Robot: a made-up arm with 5 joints.
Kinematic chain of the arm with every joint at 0, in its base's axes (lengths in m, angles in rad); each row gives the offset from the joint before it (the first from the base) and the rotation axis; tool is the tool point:
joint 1: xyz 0 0 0.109 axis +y
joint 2: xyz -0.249 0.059 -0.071 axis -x
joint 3: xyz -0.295 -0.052 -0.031 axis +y
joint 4: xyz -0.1 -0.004 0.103 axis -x
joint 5: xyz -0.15 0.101 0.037 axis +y
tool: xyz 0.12 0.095 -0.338
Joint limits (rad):
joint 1: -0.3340..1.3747
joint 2: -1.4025..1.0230
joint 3: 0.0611..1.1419
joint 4: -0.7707..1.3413
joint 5: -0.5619..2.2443
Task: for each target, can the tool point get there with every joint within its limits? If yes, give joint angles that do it. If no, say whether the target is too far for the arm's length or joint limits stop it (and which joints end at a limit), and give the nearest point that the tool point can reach.
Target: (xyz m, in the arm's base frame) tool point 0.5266 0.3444 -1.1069
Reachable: no: too far | nearest point -0.4281 0.1265 -0.4277 | short by 1.192 m
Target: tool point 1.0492 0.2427 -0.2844
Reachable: no: joint limits stop it (at a limit: joint 1, joint 3, joint 4, joint 5) | nearest point 0.4668 0.1740 0.6816 | short by 1.130 m
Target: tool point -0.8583 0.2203 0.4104
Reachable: yes | joints 0.2554 0.0219 0.9488 -0.0605 0.6465
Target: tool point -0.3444 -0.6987 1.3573
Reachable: no: too far | nearest point -0.2705 -0.4029 1.0896 | short by 0.406 m
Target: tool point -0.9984 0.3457 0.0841
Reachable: yes | joints -0.0726 0.5501 0.5916 -0.2769 1.2535
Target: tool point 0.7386 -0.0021 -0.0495
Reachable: no: joint limits stop it (at a limit: joint 1, joint 3, joint 4, joint 5) | nearest point 0.4748 0.0072 0.6831 | short by 0.779 m
